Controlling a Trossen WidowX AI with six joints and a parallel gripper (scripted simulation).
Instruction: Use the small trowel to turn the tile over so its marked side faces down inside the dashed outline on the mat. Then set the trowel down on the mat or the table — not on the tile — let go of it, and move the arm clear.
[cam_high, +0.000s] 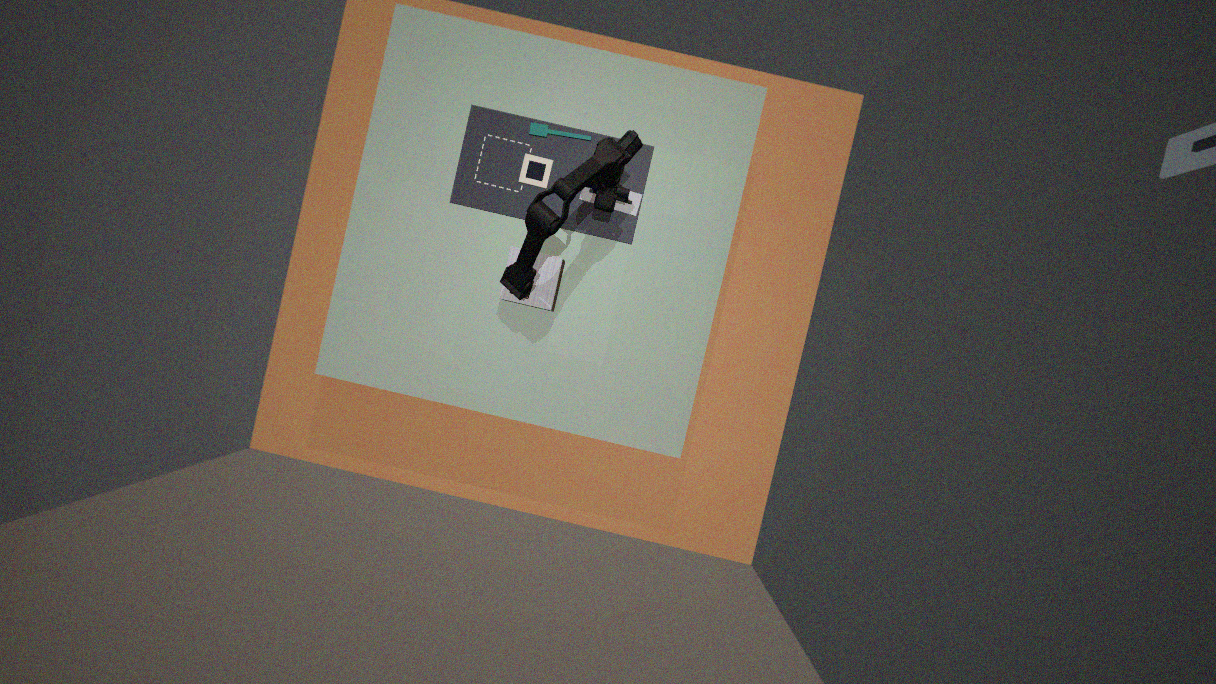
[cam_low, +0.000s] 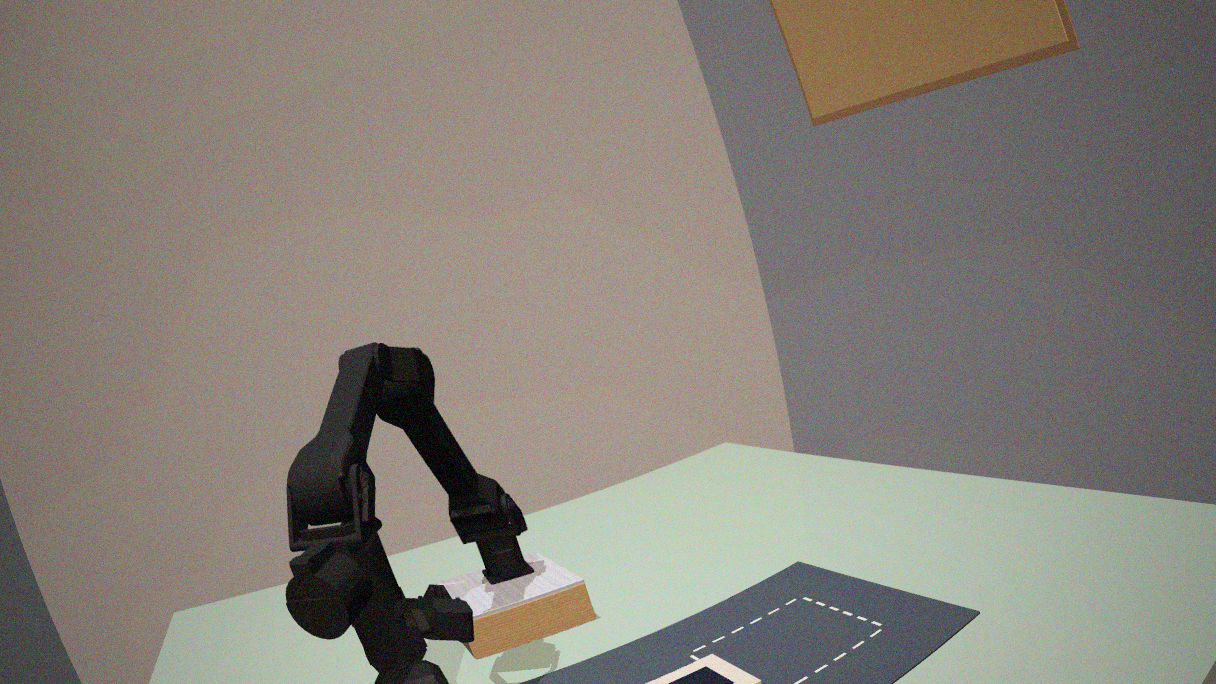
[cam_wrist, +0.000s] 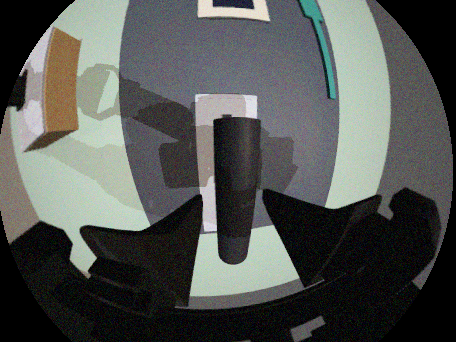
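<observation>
My gripper tip is 22 cm to the right of the dark mat, 8 cm above it and 1 cm short of it. Round my gripper tip: tile (27 cm to the left, 6 cm below); then teal trowel (25 cm to the left, 15 cm ahead, 6 cm below).
</observation>
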